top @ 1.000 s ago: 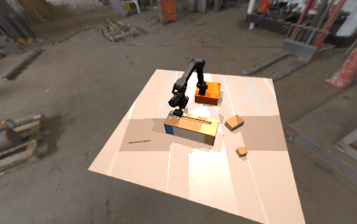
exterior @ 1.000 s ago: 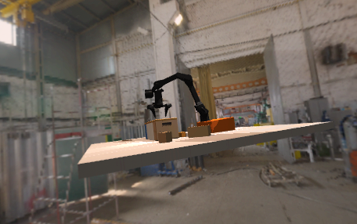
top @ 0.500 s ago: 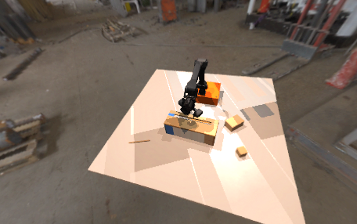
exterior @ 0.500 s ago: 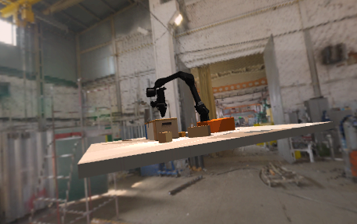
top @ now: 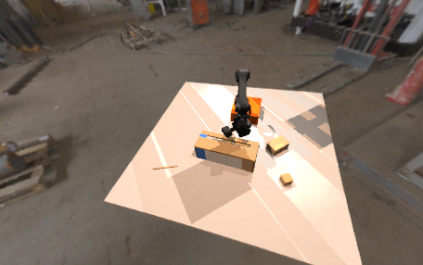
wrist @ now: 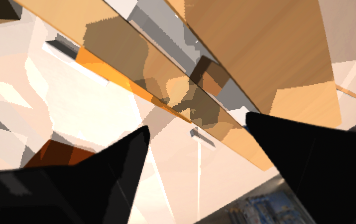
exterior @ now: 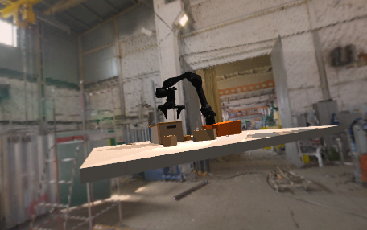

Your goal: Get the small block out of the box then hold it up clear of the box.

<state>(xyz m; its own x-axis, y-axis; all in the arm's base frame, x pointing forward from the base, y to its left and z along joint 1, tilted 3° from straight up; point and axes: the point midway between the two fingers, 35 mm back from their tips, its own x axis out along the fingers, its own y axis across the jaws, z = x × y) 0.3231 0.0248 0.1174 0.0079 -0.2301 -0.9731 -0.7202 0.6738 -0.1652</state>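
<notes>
My gripper tip is 90 mm above the clear-fronted box, 30 mm to the left of it and 20 mm short of it. Also, from my gripper tip: brown block 70 mm below, 40 mm ahead, 20 mm to the right; thin stick 410 mm to the right, 240 mm ahead, 150 mm below; brown cube 340 mm to the left, 160 mm ahead, 130 mm below.
</notes>
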